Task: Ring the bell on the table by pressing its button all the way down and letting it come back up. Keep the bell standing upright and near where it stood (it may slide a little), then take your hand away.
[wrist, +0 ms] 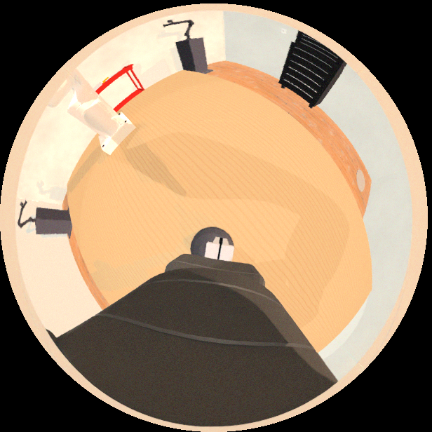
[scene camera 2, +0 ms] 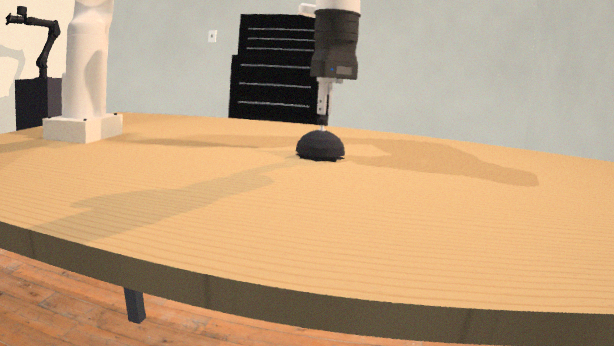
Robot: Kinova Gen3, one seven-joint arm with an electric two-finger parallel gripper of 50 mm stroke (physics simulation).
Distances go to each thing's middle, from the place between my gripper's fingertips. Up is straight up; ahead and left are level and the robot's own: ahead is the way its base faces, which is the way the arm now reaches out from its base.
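Labels:
Bell (scene camera 2: 319,145): my hand is 4 cm above it and 2 cm to the left of it.

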